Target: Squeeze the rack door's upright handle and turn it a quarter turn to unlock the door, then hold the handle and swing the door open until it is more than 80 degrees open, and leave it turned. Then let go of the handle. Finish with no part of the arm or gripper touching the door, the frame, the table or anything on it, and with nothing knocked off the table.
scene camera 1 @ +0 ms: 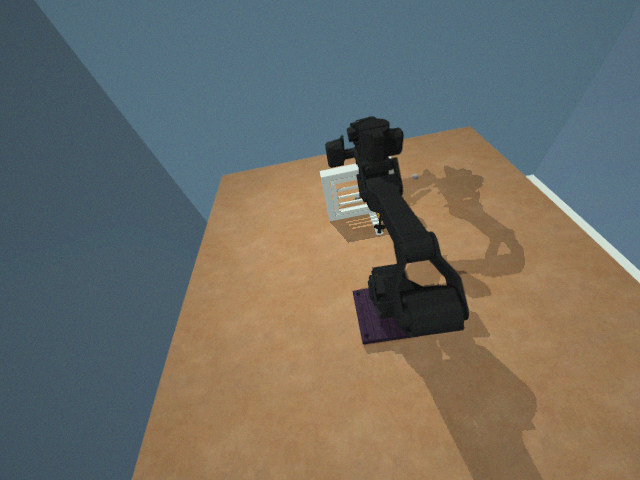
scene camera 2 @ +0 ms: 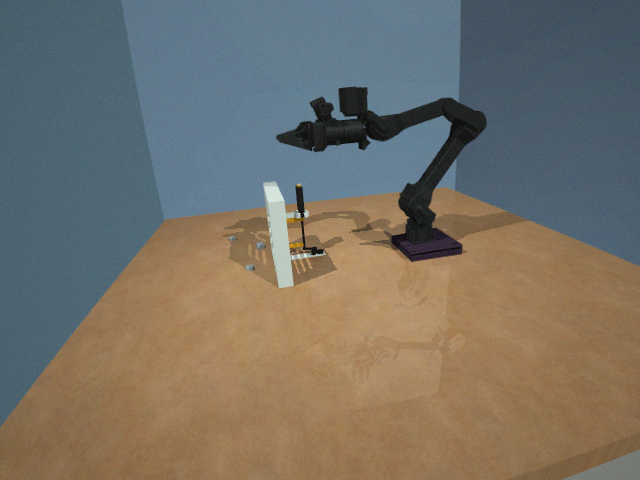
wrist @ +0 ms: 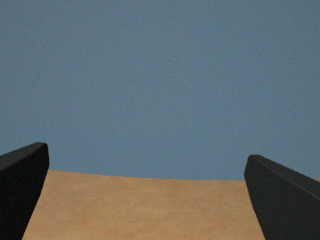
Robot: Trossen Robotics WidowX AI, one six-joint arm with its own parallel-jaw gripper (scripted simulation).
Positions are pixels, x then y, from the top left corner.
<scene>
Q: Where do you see a white rack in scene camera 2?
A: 275,207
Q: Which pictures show my gripper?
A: Scene camera 1, scene camera 2 and the wrist view: all of them.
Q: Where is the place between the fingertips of my gripper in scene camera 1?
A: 357,133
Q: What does my gripper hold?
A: Nothing.
</scene>
